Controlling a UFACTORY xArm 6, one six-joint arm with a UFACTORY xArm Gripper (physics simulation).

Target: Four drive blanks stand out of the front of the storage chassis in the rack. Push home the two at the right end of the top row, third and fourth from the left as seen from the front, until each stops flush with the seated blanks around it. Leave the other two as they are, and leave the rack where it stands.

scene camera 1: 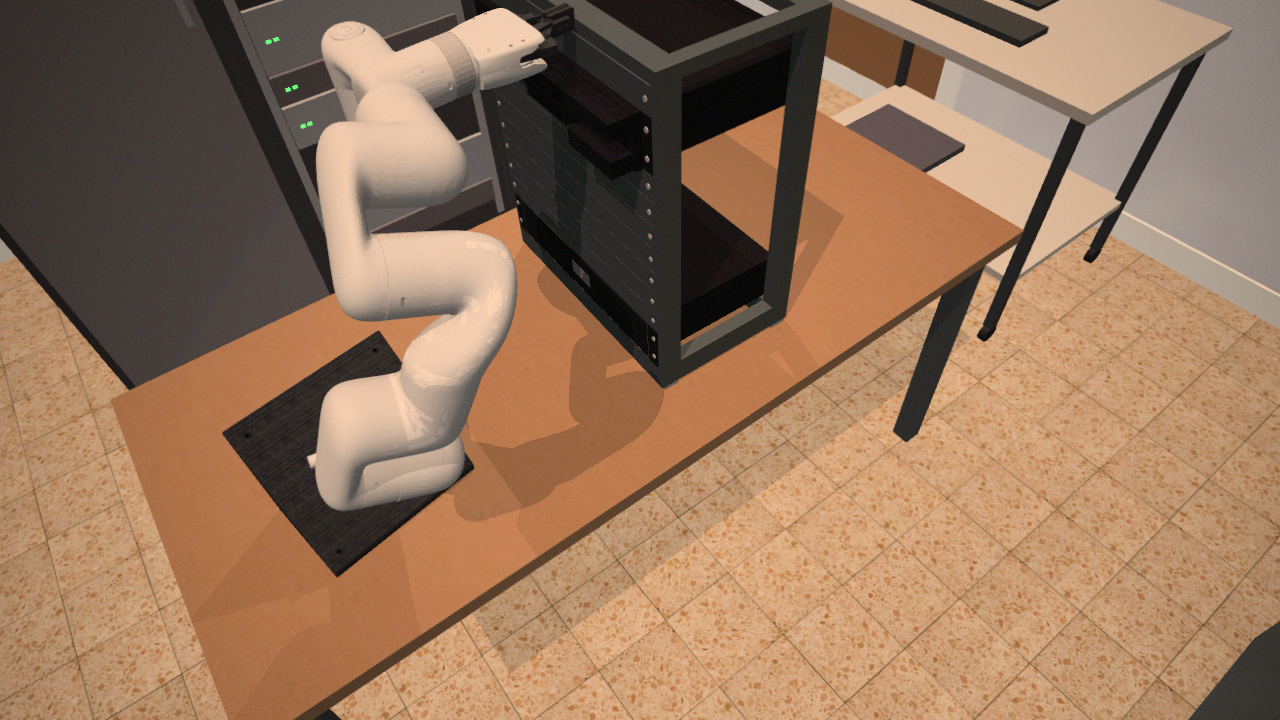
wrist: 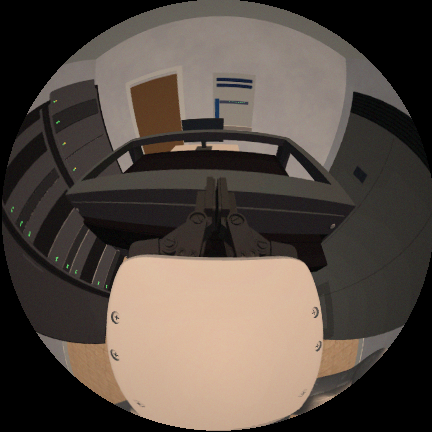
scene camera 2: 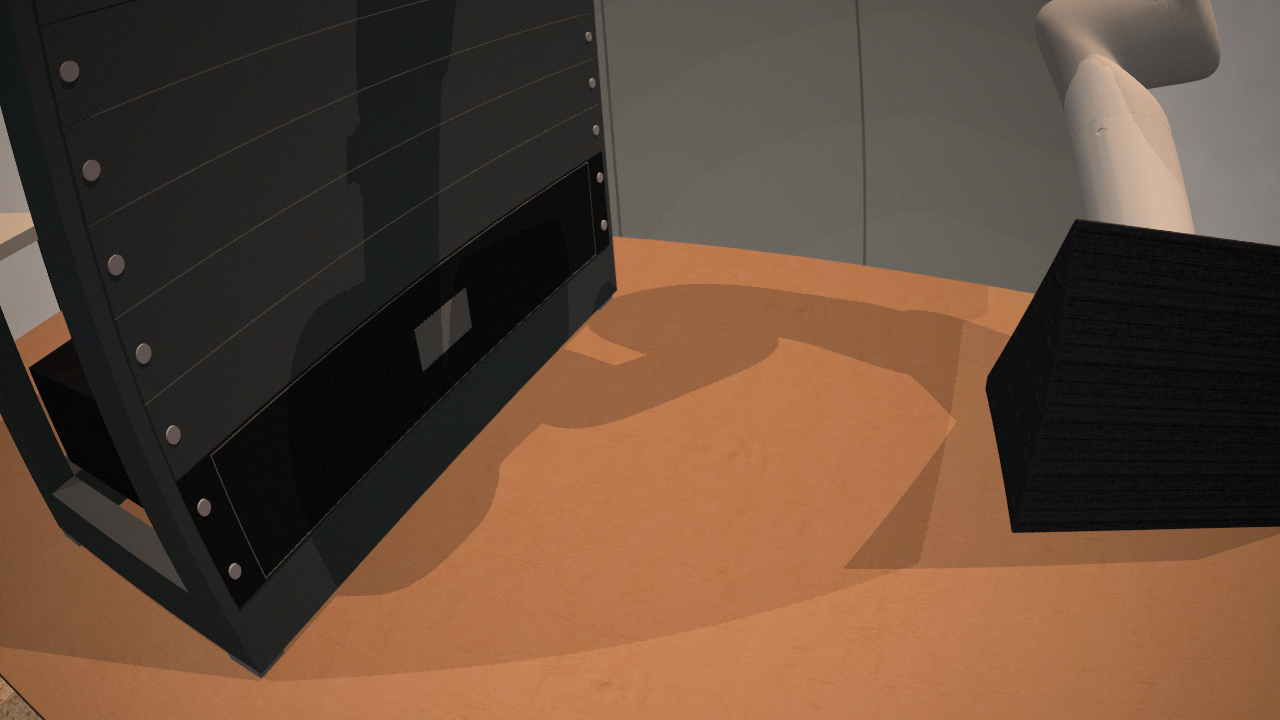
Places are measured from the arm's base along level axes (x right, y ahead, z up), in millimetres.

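Pixels of known places: gripper, fingertip midpoint: (scene camera 1: 570, 15) (wrist: 214, 189); arm's base at its link origin: (scene camera 2: 1153, 328).
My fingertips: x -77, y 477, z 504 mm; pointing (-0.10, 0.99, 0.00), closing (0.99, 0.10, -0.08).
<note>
Ahead of a thing's pixels: the offset from my fingertips to its top centre. "spot": to the spot under its first point. Level surfaces: height alone.
The rack (scene camera 1: 666, 232) (scene camera 2: 429, 474) (wrist: 150, 181) stands upright on the table. The dark side of the storage chassis (scene camera 1: 738, 98) shows through its open side. Dark blanks @[dx +104, dy +8, dz -68 mm] (scene camera 1: 599, 102) stand out along the top row; where one ends and another begins is too dark to tell. A lower block @[spot: dx +143, dy -45, dz -125 mm] (scene camera 1: 608, 156) sticks out beneath them, towards the right end. In the wrist view, the end of a protruding blank (wrist: 316, 256) shows right of the gripper. My gripper (scene camera 1: 563, 17) (wrist: 214, 189) is shut and empty, high at the rack front by the top panel. It hides part of the top row.
The arm's black base plate (scene camera 1: 277, 474) lies on the wooden table @[dz -611 mm] (scene camera 1: 554, 537) (scene camera 2: 716, 501) in front of the rack. A tall equipment cabinet (scene camera 1: 179, 179) with green lights stands behind on the left. A pale trolley (scene camera 1: 1100, 89) stands to the right, beyond the table.
</note>
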